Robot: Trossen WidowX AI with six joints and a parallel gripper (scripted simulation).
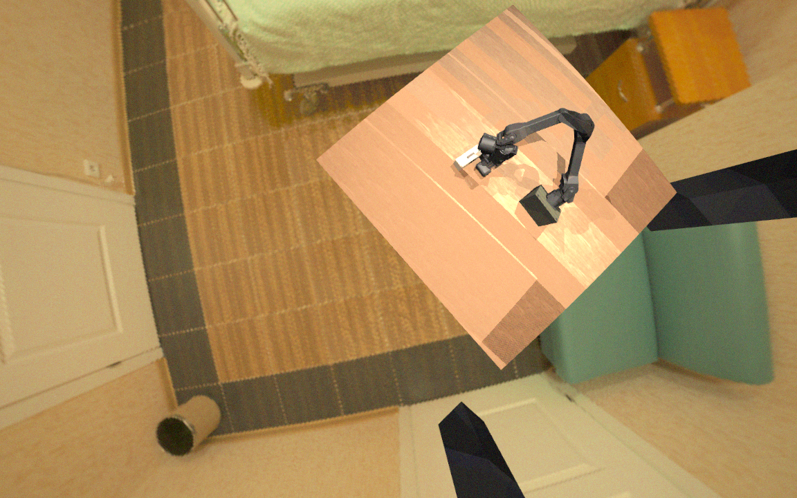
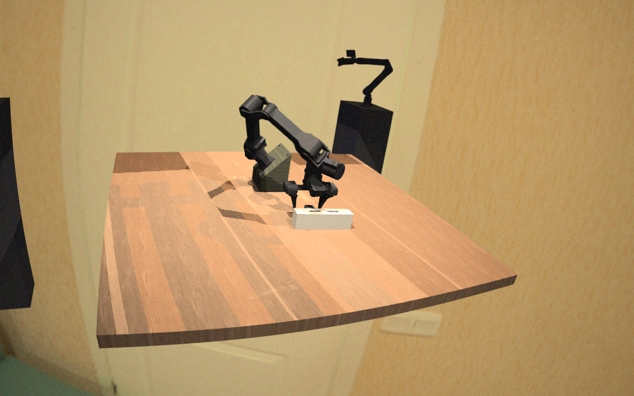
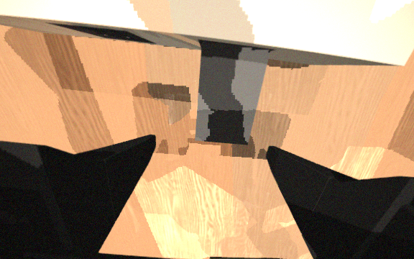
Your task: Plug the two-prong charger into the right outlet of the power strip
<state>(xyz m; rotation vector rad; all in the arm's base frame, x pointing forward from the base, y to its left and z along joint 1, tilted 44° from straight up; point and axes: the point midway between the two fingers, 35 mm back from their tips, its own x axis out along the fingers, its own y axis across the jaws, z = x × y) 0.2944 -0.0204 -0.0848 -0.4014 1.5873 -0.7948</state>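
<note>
Now: gripper tip 6 cm short of the two-prong charger, 1 cm to the left of it and 1 cm below it.
</note>
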